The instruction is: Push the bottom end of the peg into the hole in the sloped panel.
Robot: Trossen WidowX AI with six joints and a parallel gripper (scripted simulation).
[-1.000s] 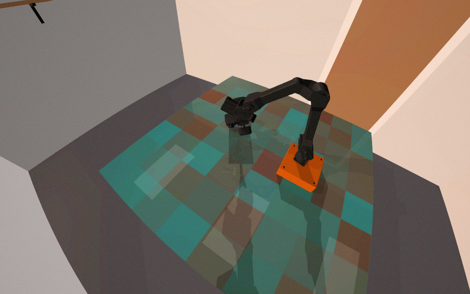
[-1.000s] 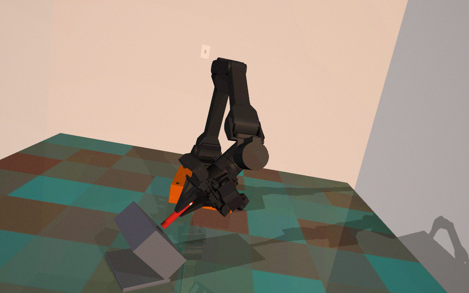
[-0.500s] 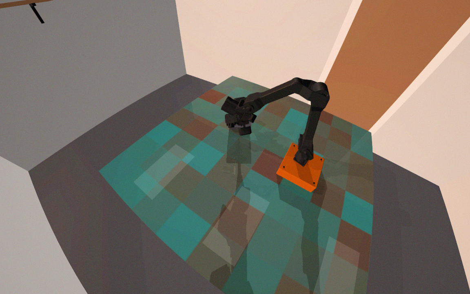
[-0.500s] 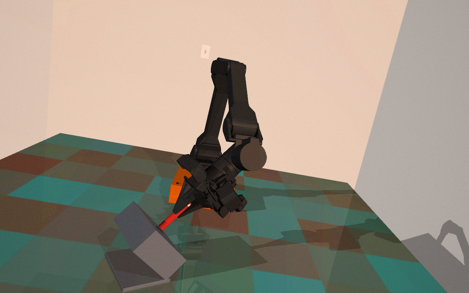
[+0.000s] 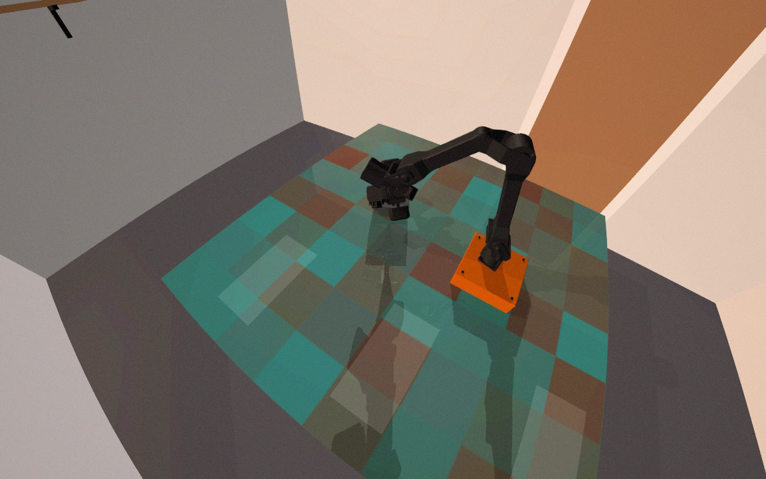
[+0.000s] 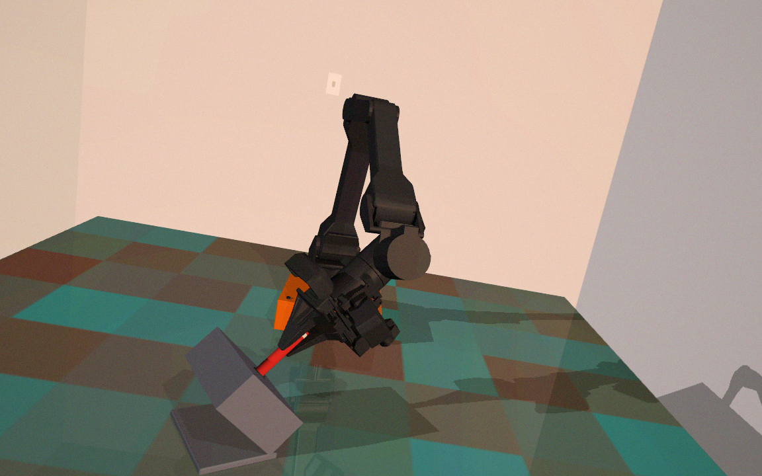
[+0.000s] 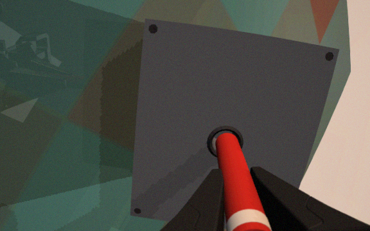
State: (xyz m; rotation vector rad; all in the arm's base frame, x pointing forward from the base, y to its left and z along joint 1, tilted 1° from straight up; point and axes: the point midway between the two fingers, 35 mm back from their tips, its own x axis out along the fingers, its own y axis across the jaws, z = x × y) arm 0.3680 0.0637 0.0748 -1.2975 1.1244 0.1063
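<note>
My gripper tip is now 2 cm short of the hole, 2 cm to the left of it and 3 cm above it. The rest, counted from my gripper tip: grey sloped panel: 3 cm ahead, 3 cm to the right, 5 cm below; flat foot plate: 5 cm ahead, 5 cm to the right, 11 cm below; red round peg: 1 cm behind, 1 cm to the left, 1 cm above.
</note>
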